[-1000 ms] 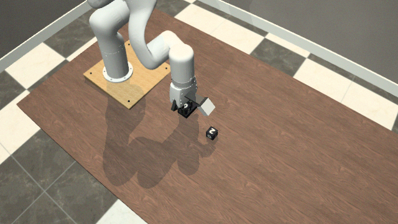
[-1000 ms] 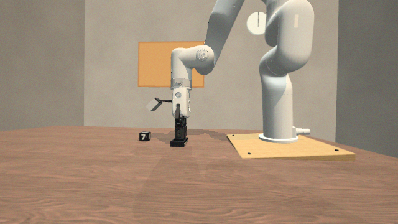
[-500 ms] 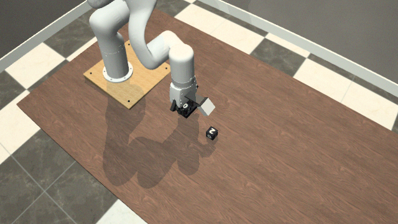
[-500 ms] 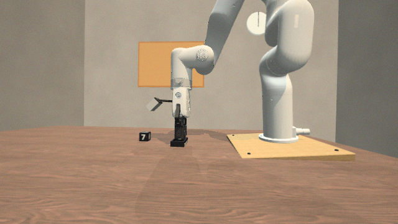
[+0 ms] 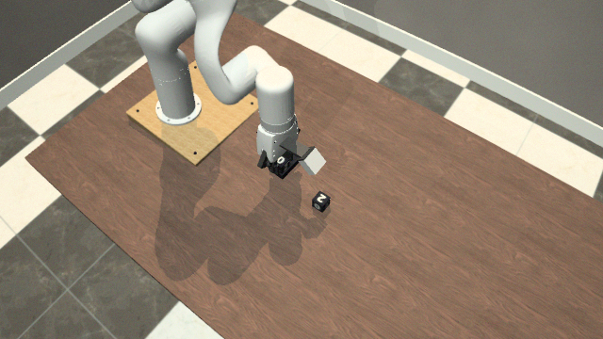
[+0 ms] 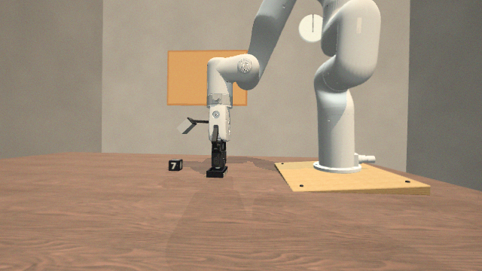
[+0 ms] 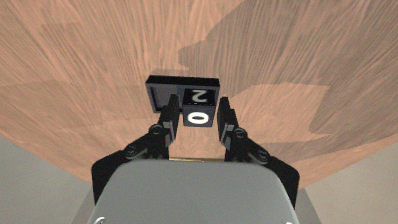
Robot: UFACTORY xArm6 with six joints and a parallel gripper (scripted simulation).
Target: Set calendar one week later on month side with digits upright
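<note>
Right now my hand is 2 cm above the black cube. From my hand the other things lie so: black tray (2 cm to the left, 3 cm below).
</note>
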